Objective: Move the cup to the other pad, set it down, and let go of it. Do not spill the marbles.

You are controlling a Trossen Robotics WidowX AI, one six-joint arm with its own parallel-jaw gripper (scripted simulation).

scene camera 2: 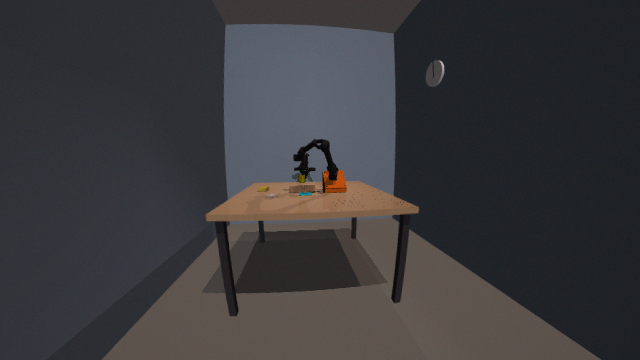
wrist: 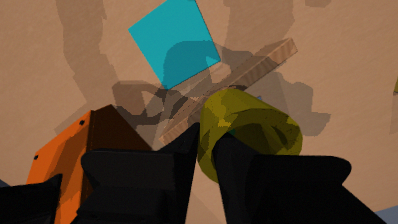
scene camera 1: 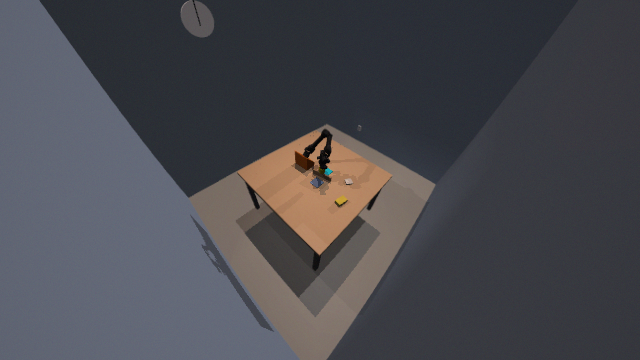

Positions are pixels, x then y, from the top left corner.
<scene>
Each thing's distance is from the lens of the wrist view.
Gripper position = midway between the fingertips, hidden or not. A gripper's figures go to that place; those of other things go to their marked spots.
my gripper (wrist: 204,127): 0.11 m
olive-yellow cup (wrist: 266,129): 0.11 m
</scene>
